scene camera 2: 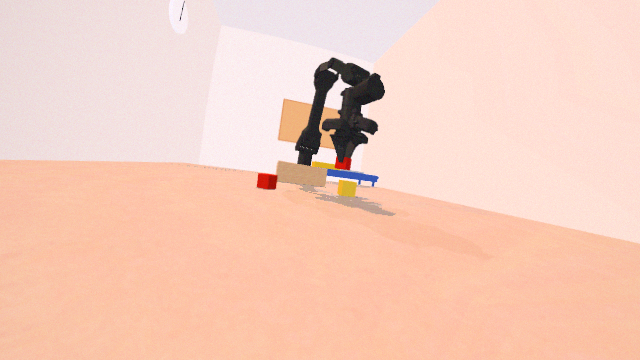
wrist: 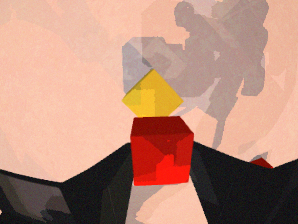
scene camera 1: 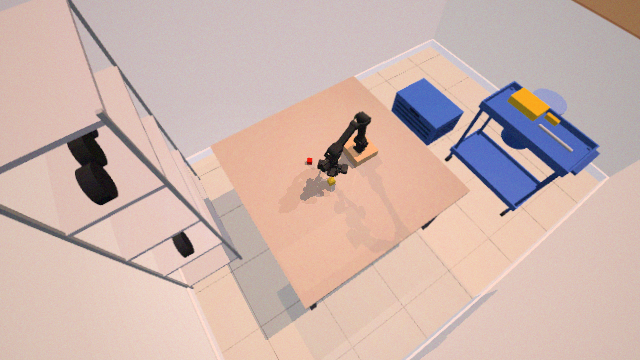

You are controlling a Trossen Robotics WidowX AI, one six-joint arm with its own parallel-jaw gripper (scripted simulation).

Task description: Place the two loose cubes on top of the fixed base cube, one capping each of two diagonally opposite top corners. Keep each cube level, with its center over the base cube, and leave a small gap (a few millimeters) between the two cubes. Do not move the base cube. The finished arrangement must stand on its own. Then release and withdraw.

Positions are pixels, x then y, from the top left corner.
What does my gripper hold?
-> A red cube.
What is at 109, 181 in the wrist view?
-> My gripper.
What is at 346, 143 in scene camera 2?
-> My gripper.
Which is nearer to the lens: the yellow cube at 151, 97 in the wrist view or the red cube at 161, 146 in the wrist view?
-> The red cube.
